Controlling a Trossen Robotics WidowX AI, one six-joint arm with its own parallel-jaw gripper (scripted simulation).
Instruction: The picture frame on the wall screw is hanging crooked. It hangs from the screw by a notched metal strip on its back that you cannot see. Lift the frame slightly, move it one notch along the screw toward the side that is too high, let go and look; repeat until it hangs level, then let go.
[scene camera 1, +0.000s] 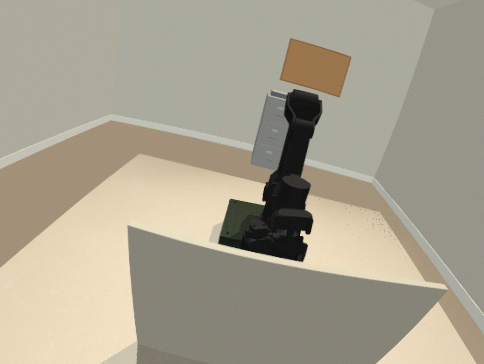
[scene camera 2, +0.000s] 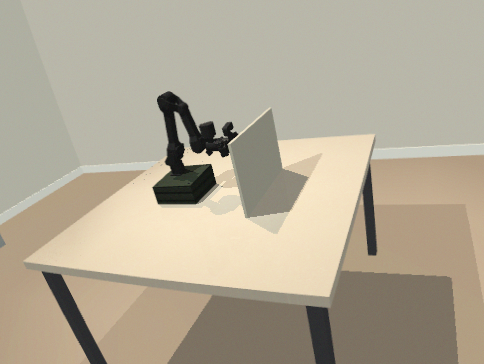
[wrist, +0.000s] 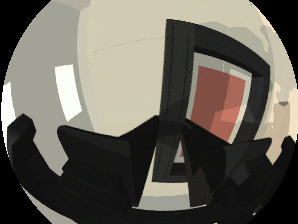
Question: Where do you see a wall panel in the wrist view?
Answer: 125, 52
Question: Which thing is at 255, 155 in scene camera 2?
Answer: A wall panel.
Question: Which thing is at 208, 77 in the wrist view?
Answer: A picture frame.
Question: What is the gripper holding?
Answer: A picture frame.
